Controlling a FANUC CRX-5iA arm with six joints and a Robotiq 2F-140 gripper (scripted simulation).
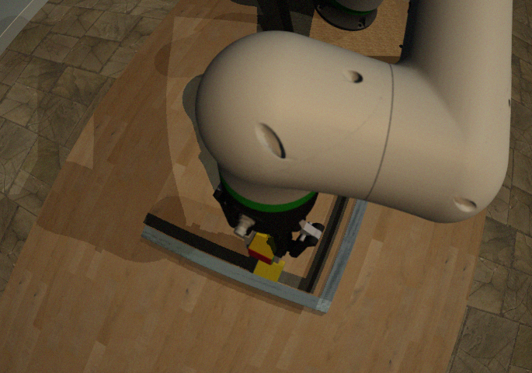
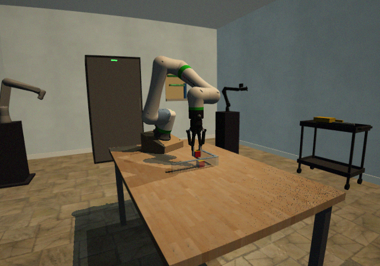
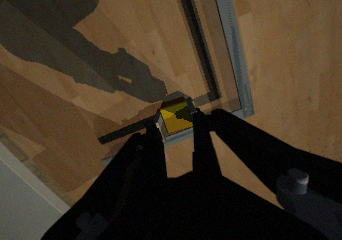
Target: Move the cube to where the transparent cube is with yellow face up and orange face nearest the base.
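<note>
My gripper is now 2 cm short of the transparent cube, 2 cm to the right of it and 8 cm above it. Also, from my hand: grey frame 6 cm behind, 12 cm to the left, 6 cm below.
</note>
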